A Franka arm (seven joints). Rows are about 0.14 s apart.
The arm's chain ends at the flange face. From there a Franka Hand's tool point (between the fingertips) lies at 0.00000 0.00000 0.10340 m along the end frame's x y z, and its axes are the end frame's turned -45 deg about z.
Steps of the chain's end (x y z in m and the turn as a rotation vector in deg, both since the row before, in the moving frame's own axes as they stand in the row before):
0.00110 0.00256 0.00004 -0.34 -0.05 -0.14
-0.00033 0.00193 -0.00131 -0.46 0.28 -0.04
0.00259 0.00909 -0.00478 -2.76 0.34 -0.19
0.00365 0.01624 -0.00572 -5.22 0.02 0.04
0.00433 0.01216 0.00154 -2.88 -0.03 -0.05
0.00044 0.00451 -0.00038 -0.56 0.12 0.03
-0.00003 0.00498 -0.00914 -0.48 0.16 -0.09
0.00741 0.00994 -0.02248 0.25 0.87 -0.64
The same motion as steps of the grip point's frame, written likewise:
-0.00153 0.00296 0.00004 -0.21 -0.28 -0.14
-0.00183 0.00208 -0.00131 -0.52 -0.13 -0.04
-0.00768 0.01222 -0.00490 -2.19 -1.71 -0.19
-0.01553 0.02074 -0.00615 -3.71 -3.68 0.04
-0.00925 0.01530 0.00141 -2.02 -2.06 -0.05
-0.00344 0.00437 -0.00039 -0.48 -0.31 0.03
-0.00395 0.00432 -0.00914 -0.45 -0.23 -0.09
-0.00036 0.01305 -0.02249 -0.44 0.79 -0.64

